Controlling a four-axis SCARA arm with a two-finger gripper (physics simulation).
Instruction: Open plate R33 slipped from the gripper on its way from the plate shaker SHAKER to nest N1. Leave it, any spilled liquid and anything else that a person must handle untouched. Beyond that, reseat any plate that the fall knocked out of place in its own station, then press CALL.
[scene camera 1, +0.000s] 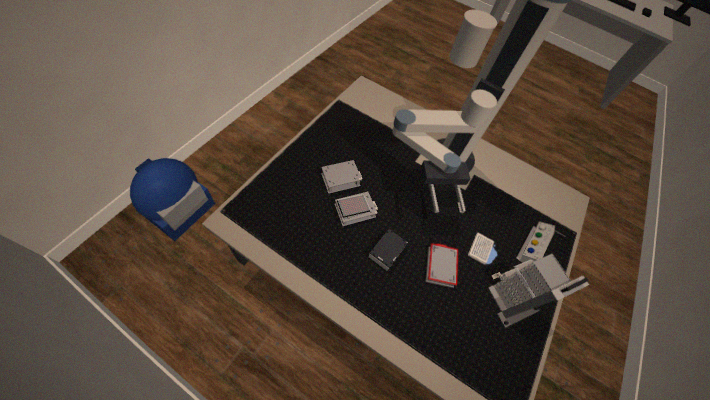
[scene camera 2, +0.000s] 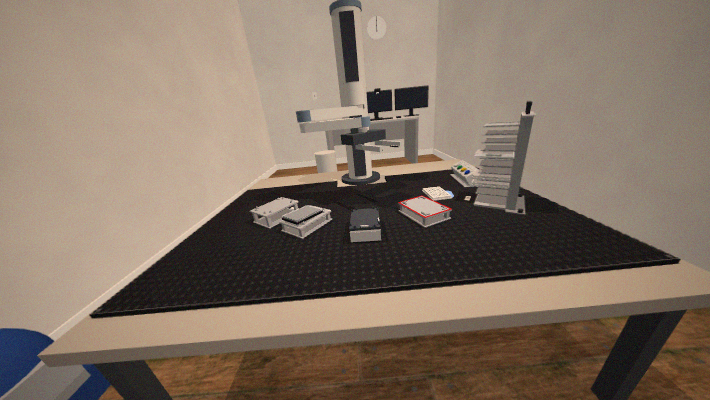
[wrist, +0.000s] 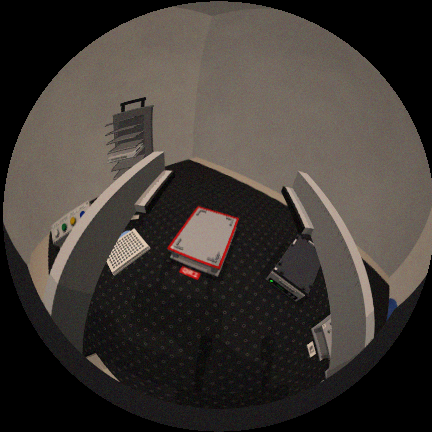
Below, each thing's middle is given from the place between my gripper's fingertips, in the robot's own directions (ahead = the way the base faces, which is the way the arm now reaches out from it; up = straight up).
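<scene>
Black shaker (scene camera 2: 364, 225): my gripper 230 mm above it, 170 mm short of it, 130 mm to the left of it.
</scene>
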